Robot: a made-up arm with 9 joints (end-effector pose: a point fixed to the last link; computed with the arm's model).
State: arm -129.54 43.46 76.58 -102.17 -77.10 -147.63 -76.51 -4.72 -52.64
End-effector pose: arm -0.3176 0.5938 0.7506 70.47 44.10 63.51
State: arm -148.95 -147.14 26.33 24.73 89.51 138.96 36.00 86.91 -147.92
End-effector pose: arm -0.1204 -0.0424 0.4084 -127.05 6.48 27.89
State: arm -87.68 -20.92 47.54 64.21 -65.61 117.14 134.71 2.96 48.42
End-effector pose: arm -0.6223 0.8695 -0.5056 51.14 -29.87 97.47
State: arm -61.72 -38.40 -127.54 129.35 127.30 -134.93 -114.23 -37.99 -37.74
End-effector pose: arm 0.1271 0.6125 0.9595 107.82 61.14 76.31
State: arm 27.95 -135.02 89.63 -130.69 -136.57 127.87 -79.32 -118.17 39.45
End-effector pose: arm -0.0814 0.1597 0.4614 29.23 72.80 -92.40
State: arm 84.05 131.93 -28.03 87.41 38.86 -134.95 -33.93 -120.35 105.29
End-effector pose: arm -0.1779 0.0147 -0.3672 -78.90 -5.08 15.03
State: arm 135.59 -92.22 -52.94 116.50 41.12 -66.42 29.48 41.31 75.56
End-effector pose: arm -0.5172 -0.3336 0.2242 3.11 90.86 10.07
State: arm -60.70 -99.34 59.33 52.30 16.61 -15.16 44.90 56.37 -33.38
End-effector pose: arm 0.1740 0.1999 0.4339 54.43 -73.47 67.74
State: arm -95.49 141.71 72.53 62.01 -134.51 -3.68 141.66 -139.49 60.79
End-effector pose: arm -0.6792 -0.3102 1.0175 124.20 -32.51 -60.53
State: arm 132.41 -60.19 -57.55 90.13 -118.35 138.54 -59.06 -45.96 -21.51
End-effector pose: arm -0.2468 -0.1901 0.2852 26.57 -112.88 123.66
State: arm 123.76 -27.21 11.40 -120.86 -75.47 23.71 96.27 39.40 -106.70
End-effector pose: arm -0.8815 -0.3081 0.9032 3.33 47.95 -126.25
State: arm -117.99 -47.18 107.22 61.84 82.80 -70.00 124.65 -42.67 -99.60
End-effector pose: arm -0.0605 0.4945 -0.7312 12.95 151.60 -17.35
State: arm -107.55 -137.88 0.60 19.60 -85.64 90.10 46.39 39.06 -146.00
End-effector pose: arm -0.6790 -0.6287 0.5971 -21.69 -47.56 -15.14
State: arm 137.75 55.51 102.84 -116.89 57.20 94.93 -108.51 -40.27 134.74
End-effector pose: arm -0.4383 0.8195 -0.0255 -1.87 -1.36 -0.60
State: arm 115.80 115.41 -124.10 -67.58 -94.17 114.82 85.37 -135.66 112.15
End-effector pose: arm 0.9396 -0.4397 -0.1185 25.18 48.42 -159.80
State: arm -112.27 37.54 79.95 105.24 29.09 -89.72 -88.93 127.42 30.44
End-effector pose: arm 0.2477 -0.1184 0.0968 -48.19 69.32 112.11
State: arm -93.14 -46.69 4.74 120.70 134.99 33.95 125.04 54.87 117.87
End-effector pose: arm 0.3165 0.6617 -0.0438 -71.02 96.79 -128.29
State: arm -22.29 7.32 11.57 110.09 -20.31 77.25 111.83 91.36 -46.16
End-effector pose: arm -0.1922 0.6298 -0.3661 65.33 -4.54 -154.19
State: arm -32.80 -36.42 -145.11 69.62 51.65 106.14 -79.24 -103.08 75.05
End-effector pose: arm 0.4676 -0.0576 0.5856 59.83 -12.10 -133.26
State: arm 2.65 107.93 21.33 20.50 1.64 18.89 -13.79 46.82 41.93
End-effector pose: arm 0.0327 -0.2175 0.9082 141.79 -86.12 35.93
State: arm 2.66 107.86 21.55 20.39 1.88 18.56 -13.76 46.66 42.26
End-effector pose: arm 0.0366 -0.2156 0.9052 141.75 -85.88 35.08
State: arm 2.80 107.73 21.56 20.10 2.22 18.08 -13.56 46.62 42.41
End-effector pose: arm 0.0454 -0.2141 0.8991 141.38 -85.65 33.93
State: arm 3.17 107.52 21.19 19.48 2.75 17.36 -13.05 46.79 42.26
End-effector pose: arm 0.0630 -0.2137 0.8869 140.46 -85.45 32.21
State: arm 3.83 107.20 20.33 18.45 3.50 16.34 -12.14 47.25 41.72
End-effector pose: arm 0.0906 -0.2144 0.8666 138.85 -85.18 29.85
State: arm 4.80 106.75 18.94 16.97 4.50 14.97 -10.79 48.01 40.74
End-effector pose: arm 0.1283 -0.2156 0.8356 136.49 -84.62 26.85
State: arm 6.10 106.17 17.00 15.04 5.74 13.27 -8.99 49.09 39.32
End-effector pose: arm 0.1737 -0.2170 0.7919 133.46 -83.51 23.32
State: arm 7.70 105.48 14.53 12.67 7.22 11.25 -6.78 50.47 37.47
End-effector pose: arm 0.2231 -0.2175 0.7333 129.93 -81.51 19.42
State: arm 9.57 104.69 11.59 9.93 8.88 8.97 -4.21 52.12 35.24
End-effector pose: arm 0.2708 -0.2158 0.6598 126.12 -78.39 15.43
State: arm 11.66 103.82 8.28 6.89 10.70 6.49 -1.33 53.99 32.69
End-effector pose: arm 0.3107 -0.2102 0.5728 122.29 -73.99 11.61
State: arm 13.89 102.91 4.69 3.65 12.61 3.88 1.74 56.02 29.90
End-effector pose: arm 0.3373 -0.1999 0.4762 118.73 -68.32 8.17
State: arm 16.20 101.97 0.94 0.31 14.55 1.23 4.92 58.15 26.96
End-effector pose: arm 0.3466 -0.1847 0.3758 115.63 -61.59 5.32
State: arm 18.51 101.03 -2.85 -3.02 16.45 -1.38 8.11 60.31 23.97
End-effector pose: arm 0.3375 -0.1656 0.2785 113.11 -54.11 3.13
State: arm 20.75 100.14 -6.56 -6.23 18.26 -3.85 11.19 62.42 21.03
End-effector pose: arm 0.3118 -0.1442 0.1903 111.24 -46.32 1.59
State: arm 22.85 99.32 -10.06 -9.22 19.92 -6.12 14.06 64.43 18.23
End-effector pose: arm 0.2739 -0.1228 0.1161 109.97 -38.64 0.66
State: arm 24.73 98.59 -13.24 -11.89 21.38 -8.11 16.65 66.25 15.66
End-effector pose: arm 0.2297 -0.1031 0.0578 109.19 -31.47 0.24
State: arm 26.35 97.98 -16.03 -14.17 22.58 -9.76 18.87 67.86 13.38
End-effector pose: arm 0.1853 -0.0868 0.0153 108.78 -25.19 0.23
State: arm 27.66 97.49 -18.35 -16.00 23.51 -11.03 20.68 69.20 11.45
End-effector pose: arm 0.1458 -0.0744 -0.0134 108.59 -20.01 0.53
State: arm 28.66 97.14 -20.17 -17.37 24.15 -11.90 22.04 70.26 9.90
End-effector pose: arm 0.1148 -0.0660 -0.0314 108.54 -16.11 1.00
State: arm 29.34 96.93 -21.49 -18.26 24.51 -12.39 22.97 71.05 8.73
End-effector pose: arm 0.0937 -0.0608 -0.0414 108.53 -13.50 1.62
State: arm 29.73 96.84 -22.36 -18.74 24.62 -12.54 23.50 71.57 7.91
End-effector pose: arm 0.0825 -0.0585 -0.0458 108.52 -12.05 2.28
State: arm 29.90 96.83 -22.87 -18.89 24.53 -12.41 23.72 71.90 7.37
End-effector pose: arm 0.0795 -0.0582 -0.0465 108.46 -11.57 2.98
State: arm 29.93 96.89 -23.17 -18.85 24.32 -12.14 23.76 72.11 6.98
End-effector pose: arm 0.0811 -0.0589 -0.0452 108.39 -11.61 3.69
